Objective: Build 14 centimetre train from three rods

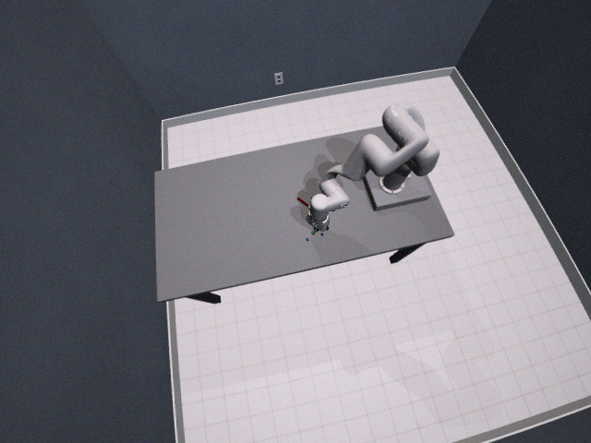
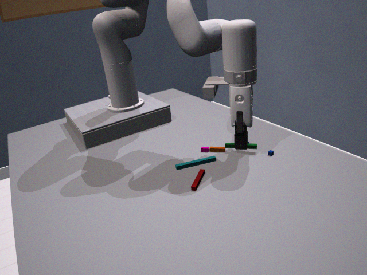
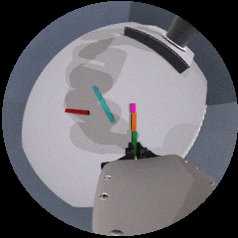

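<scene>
My hand is 20 mm above the green rod. Also, from my hand: turquoise rod (50 mm behind, 120 mm to the right, 30 mm below); orange rod (50 mm behind, 30 mm to the right, 30 mm below); magenta rod (80 mm behind, 50 mm to the right, 30 mm below).
</scene>
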